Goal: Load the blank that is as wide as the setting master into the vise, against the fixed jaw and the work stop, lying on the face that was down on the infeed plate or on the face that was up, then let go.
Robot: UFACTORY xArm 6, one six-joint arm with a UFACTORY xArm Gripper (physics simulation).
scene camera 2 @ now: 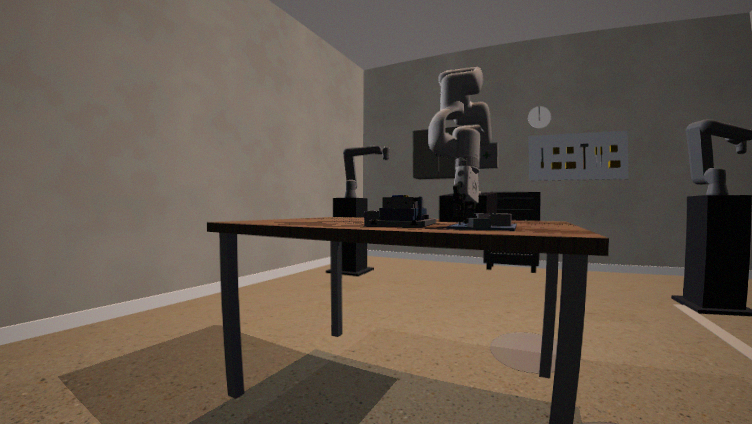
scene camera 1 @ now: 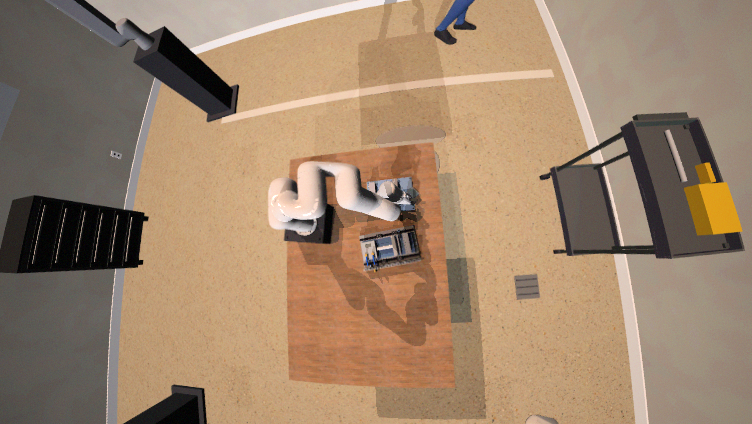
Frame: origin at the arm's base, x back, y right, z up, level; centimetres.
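Where they show: gripper, fingertip midpoint: (scene camera 2: 463, 220); arm's base at its link origin: (scene camera 1: 305, 223).
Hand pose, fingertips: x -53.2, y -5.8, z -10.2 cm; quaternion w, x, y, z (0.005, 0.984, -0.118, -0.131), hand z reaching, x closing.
Things, the pixels of their top centre, and the offset from my fingertips. "*": a spot on its surface instead. Level surfaces: height alone.
- vise at its top centre: (scene camera 2: 403, 197) (scene camera 1: 387, 247) dx +11.8, dy +23.2, dz +7.5 cm
- wooden table at its surface level: dz -2.4 cm
- pale infeed plate at a spot on its surface: (scene camera 2: 505, 227) * dx -4.4, dy -12.2, dz -1.6 cm
The vise (scene camera 1: 389, 247) (scene camera 2: 399, 212) stands on the wooden table (scene camera 1: 368, 337) (scene camera 2: 325, 227), near its middle. The pale infeed plate (scene camera 1: 374, 185) (scene camera 2: 505, 227) lies beside the vise, toward the table's far end. Dark blanks (scene camera 2: 494, 219) sit on the plate; in the top view the arm hides most of them. My gripper (scene camera 1: 407, 198) (scene camera 2: 466, 206) is open and empty. It points down just over the infeed plate, beside the blanks. The vise parts and the setting master are too small to tell apart.
My arm's base (scene camera 1: 307, 229) sits at the table's left edge. A person's legs (scene camera 1: 453, 21) are beyond the far end. A cart (scene camera 1: 679, 184) stands at the right, a black cabinet (scene camera 1: 67, 234) at the left. Other arms on pedestals (scene camera 2: 716, 247) (scene camera 2: 351, 208) stand around.
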